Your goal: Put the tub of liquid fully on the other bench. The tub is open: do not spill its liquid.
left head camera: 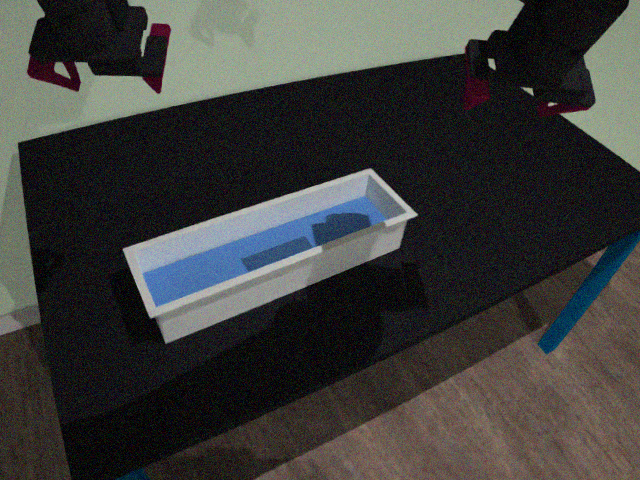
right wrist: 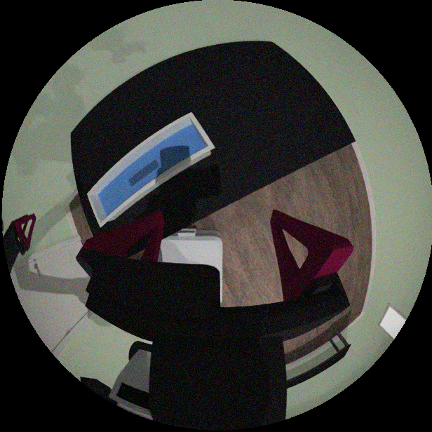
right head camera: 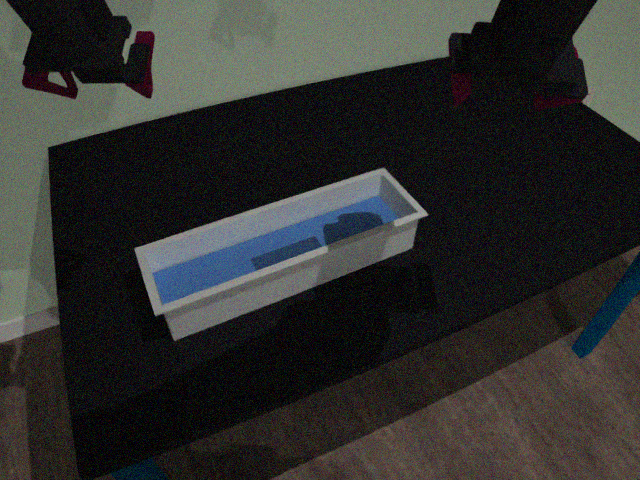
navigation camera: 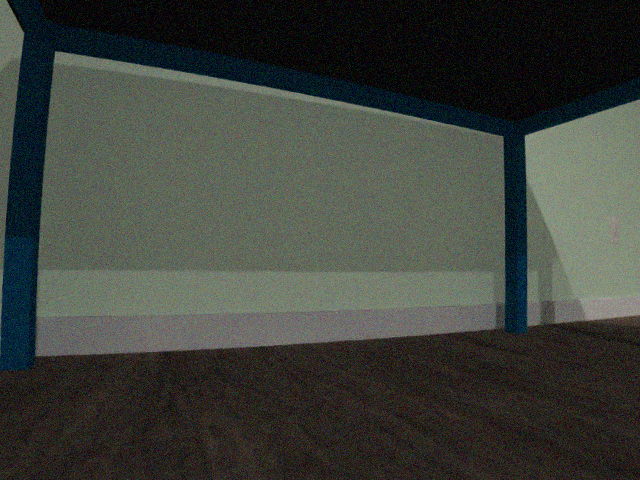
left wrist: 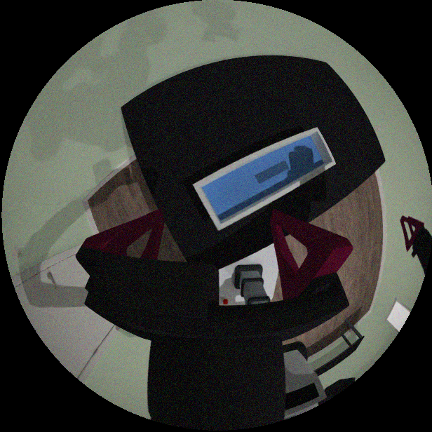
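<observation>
An open white tub (left head camera: 279, 281) (right head camera: 289, 279) (left wrist: 209, 206) (right wrist: 200, 131), long and rectangular, stands upright on a black bench top (left head camera: 310, 129) (right head camera: 310, 129) (left wrist: 225, 100) (right wrist: 240, 100). Blue liquid (left head camera: 191, 273) (right head camera: 201, 271) (left wrist: 235, 192) (right wrist: 120, 192) lies level below its rim. My left gripper (left head camera: 118, 90) (right head camera: 113, 96) (left wrist: 216, 215) is open and empty, up and left of the tub in the head views. My right gripper (left head camera: 503, 111) (right head camera: 497, 105) (right wrist: 216, 215) is open and empty, up and right of it. Neither touches the tub. A second bench does not show in these views.
The bench has blue legs (left head camera: 589, 297) (right head camera: 610, 310) (navigation camera: 515, 232). A pale green wall (left head camera: 330, 31) (navigation camera: 268, 180) stands behind it. My white base (left wrist: 265, 257) (right wrist: 195, 250) is close to the bench's near edge. A door (left wrist: 60, 300) shows at the left of the wrist views.
</observation>
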